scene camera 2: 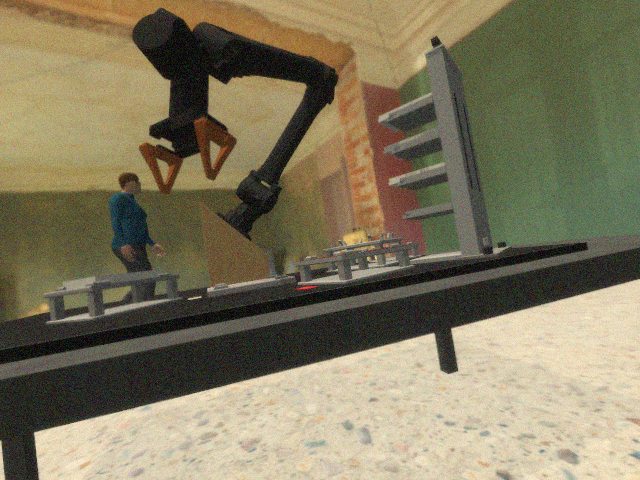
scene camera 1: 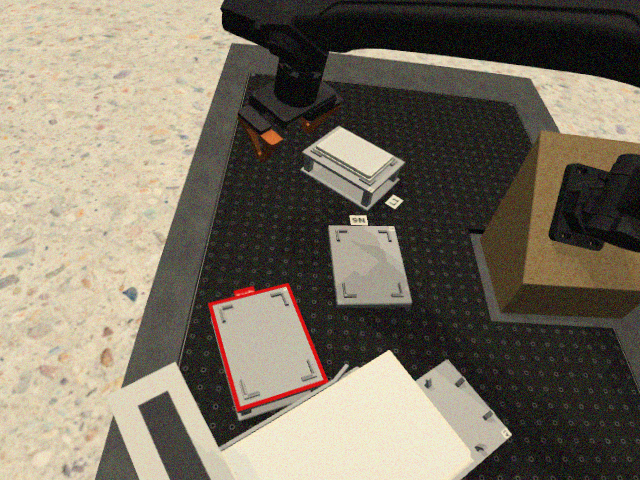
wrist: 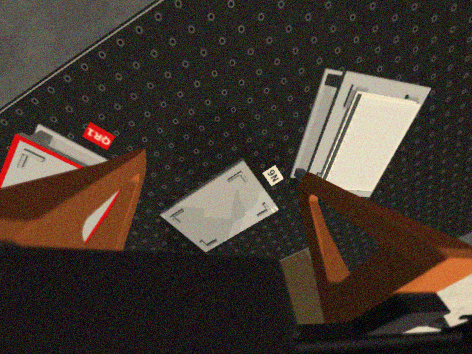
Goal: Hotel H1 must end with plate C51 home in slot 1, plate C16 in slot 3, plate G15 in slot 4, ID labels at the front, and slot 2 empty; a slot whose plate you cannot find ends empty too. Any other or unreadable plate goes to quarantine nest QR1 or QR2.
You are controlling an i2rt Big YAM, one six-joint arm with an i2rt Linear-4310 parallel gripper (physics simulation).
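Frame: origin at the arm's base, x ahead, y down, z left, level; centimetres.
Seen in the pictures: gripper, fingertip midpoint: [scene camera 2: 186, 186] [scene camera 1: 283, 145] [wrist: 230, 170]; arm's base, origin of the base link: [scene camera 2: 231, 230] [scene camera 1: 581, 207].
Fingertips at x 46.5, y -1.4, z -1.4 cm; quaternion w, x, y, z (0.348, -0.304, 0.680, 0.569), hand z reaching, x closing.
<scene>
Offsets run from my fingertips to a thing's top centre. "spot": to the spot under its first point.
My gripper [scene camera 1: 284, 142] [scene camera 2: 188, 184] [wrist: 230, 170] is open and empty, high above the mat. A cream-topped plate @[dx -11.6, dy +11.3, dz -15.9 cm] [scene camera 1: 356, 149] [scene camera 2: 80, 282] [wrist: 370, 140] lies on a raised grey nest @[spot: dx -7.8, dy +17.2, dz -13.1 cm] [scene camera 1: 330, 180] [scene camera 2: 116, 308] [wrist: 318, 120]; its ID is not readable. Low nest N6 @[dx -16.0, dy +15.9, dz +6.3 cm] [scene camera 1: 369, 266] [wrist: 217, 207] holds no plate; shadow falls across it. The red-edged nest QR1 @[dx -2.1, dy +13.1, dz +24.8 cm] [scene camera 1: 268, 343] [wrist: 45, 167] holds no plate in scene camera 1. Hotel H1 [scene camera 2: 452, 149] stands upright with its shelves pointing left; their contents and slot labels are not readable. A pale surface @[spot: dx -10.7, dy -15.3, dz +43.9 cm] [scene camera 1: 351, 423] hides part of the area beneath it.
A nest with dark pegs @[dx -24.4, dy +10.1, dz +34.4 cm] [scene camera 1: 454, 403] is partly covered by the pale surface. The wooden block [scene camera 1: 506, 258] [scene camera 2: 232, 253] carries the arm's base on the right in scene camera 1. The table has a raised grey rim @[spot: dx +17.4, dy +19.0, dz -2.3 cm] [scene camera 1: 188, 206]. A person [scene camera 2: 128, 222] stands behind the table.
</scene>
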